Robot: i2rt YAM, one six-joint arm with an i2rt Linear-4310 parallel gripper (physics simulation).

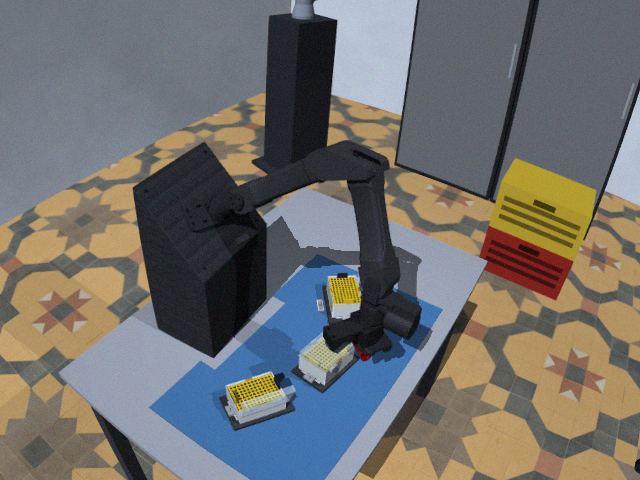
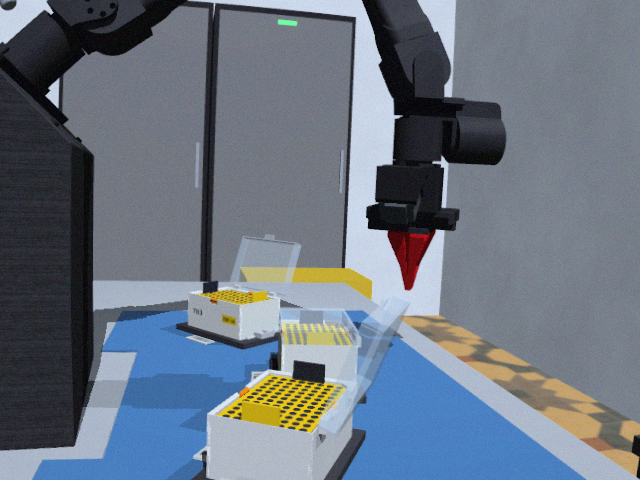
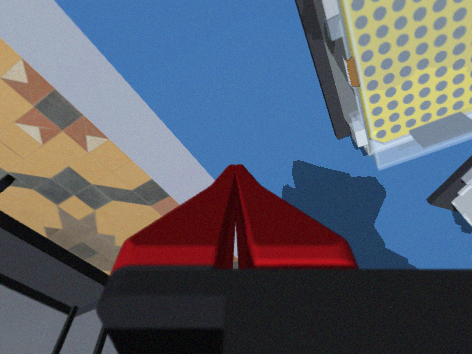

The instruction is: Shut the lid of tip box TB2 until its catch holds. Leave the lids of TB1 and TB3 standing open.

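Frame: origin at the arm's base, x ahead, y left, z up, level; metres.
Seen in the pictures: gripper, between the fingertips: [image 1: 365,360] [image 2: 408,289] [image 3: 235,176]; arm's base, origin of its link: [image 1: 216,210] [image 2: 14,78].
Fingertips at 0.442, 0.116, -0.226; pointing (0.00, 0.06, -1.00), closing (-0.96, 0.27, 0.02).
Pixels of each thing's top centre, then the offset from my fingertips to it, as dx, dy, dz. Level surfaces: height alone.
- middle tip box, centre of its top: [image 2: 306,318] [image 1: 324,344] -0.122, -0.017, -0.039
- far box, centre of its top: [image 2: 228,292] [image 1: 341,288] -0.263, +0.169, -0.050
- blue mat, height of its surface: dz -0.116
- grey table, height of its surface: dz -0.119
The middle tip box [image 1: 315,371] [image 2: 317,360], taken as TB2 though its label is not readable, has its clear lid [image 1: 326,354] [image 2: 352,322] [image 3: 398,154] lying over the yellow rack. Whether its catch holds cannot be told. The far box [image 1: 345,310] [image 2: 258,318], whose label looks like TB3, has its clear lid [image 2: 267,259] standing open. The near box [image 1: 261,410] [image 2: 258,449] has its clear lid [image 1: 289,391] [image 2: 369,356] tilted open. My gripper [image 1: 364,357] [image 2: 408,288] [image 3: 235,176] is shut and empty, above the mat beside the middle box on its hinge side.
The boxes stand on dark bases on a blue mat [image 1: 193,400] [image 2: 439,413] [image 3: 200,65] on a grey table [image 1: 113,372]. The black arm pedestal [image 1: 180,279] [image 2: 36,268] stands at the table's side. Yellow and red cases [image 1: 540,227] stand on the floor beyond.
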